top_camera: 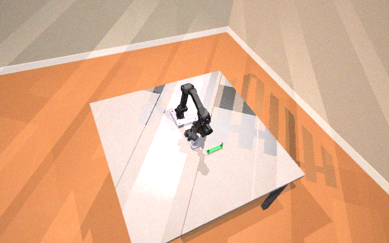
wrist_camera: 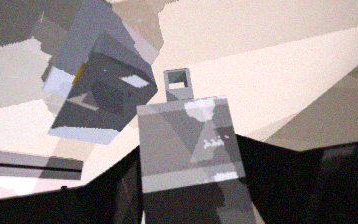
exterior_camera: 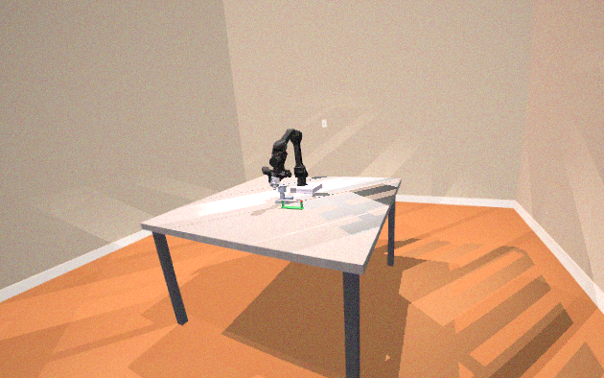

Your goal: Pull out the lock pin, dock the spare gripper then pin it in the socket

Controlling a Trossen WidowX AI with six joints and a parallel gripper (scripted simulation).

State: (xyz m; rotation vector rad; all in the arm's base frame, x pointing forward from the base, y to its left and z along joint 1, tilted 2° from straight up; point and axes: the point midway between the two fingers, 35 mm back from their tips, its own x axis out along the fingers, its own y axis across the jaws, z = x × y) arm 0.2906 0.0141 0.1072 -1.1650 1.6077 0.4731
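The green pin holder is 6 cm ahead of my gripper tip, 20 cm to the left of it and 9 cm below it. From my gripper tip the other things lie so: mount 2 cm behind, 6 cm to the left, 7 cm below; then spare gripper 1 cm to the left, 1 cm above.
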